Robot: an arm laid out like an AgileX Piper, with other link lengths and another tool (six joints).
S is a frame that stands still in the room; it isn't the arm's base.
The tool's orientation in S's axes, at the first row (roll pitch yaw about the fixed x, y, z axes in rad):
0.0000, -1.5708, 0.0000
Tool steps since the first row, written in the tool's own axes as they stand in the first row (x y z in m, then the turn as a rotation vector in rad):
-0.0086, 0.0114, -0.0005, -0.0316, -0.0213, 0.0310
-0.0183, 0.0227, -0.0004, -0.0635, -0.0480, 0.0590
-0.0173, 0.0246, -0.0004, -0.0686, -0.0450, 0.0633
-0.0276, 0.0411, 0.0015, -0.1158, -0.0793, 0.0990
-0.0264, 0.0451, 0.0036, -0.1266, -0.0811, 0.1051
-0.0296, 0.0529, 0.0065, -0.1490, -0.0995, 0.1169
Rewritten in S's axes. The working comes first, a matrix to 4 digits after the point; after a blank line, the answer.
The tool's axes in the first row as the columns of a matrix, in S's axes (used below as rounded here):
0.0000, 0.0000, -1.0000
0.0000, 1.0000, 0.0000
1.0000, 0.0000, 0.0000

0.0005, 0.0114, -0.0086, -0.0310, -0.0213, -0.0316
0.0004, 0.0227, -0.0183, -0.0590, -0.0480, -0.0635
0.0004, 0.0246, -0.0173, -0.0633, -0.0450, -0.0686
-0.0015, 0.0411, -0.0276, -0.0990, -0.0793, -0.1158
-0.0036, 0.0451, -0.0264, -0.1051, -0.0811, -0.1266
-0.0065, 0.0529, -0.0296, -0.1169, -0.0995, -0.1490

